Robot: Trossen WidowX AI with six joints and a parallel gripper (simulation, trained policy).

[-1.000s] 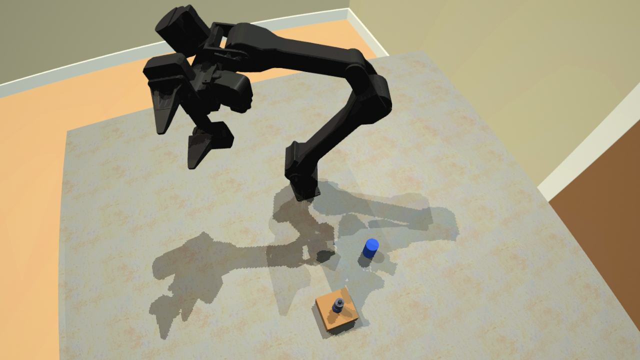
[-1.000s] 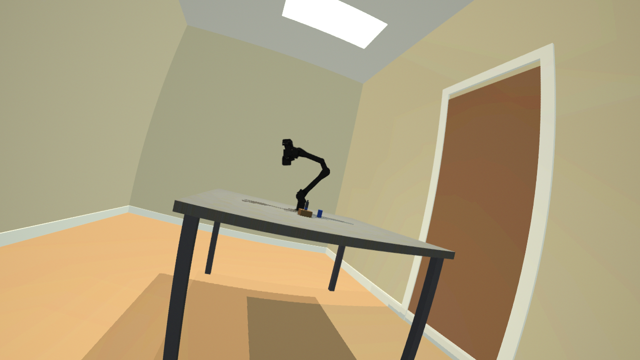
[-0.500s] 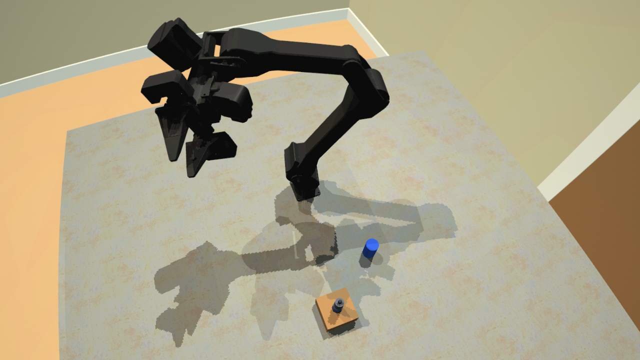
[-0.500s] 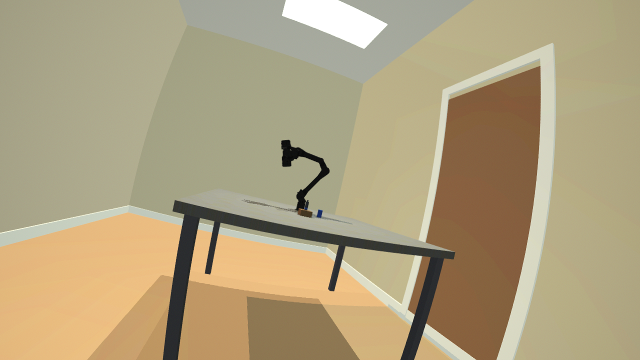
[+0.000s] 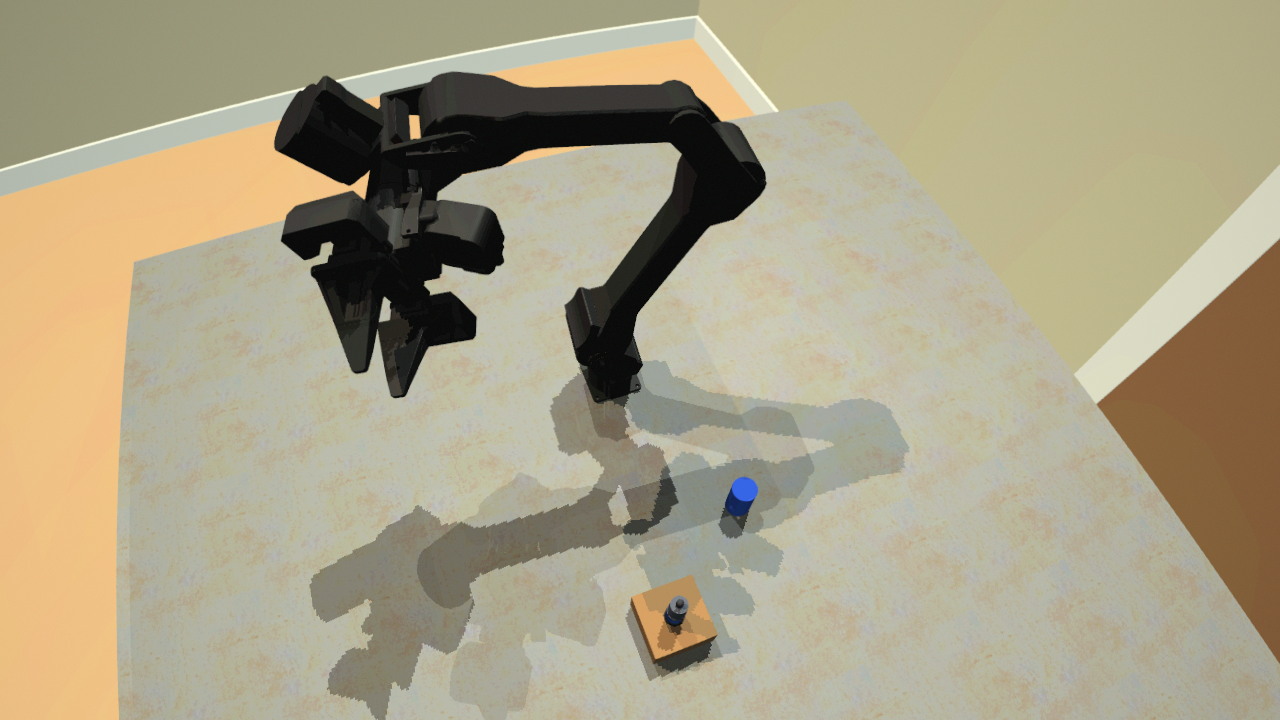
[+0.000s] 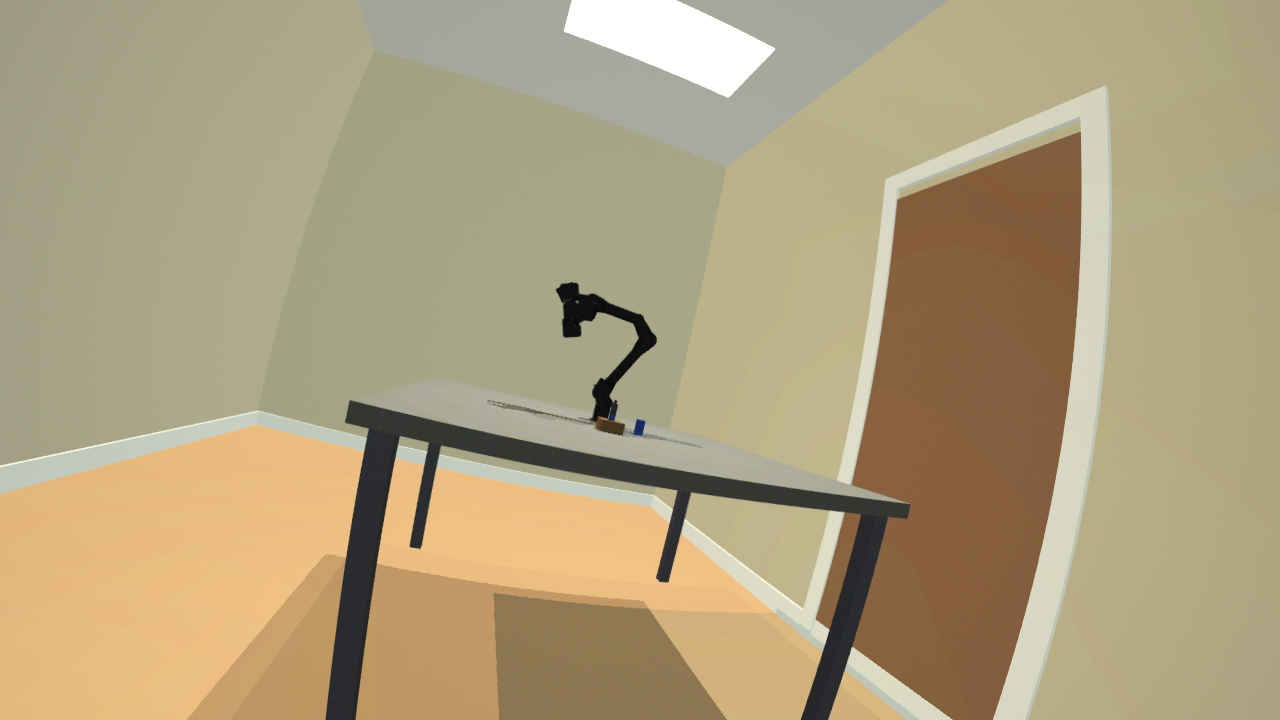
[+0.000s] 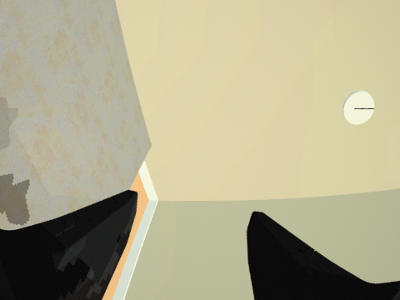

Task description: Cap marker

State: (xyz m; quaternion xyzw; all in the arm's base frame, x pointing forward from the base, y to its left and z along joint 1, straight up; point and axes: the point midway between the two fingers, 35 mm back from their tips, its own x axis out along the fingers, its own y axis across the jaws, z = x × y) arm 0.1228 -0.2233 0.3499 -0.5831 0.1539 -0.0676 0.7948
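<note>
The blue cap is 60 mm ahead of my gripper tip, 310 mm to the left of it and 320 mm below it. From my gripper tip the other things lie so: holder block: 160 mm ahead, 190 mm to the left, 330 mm below.
</note>
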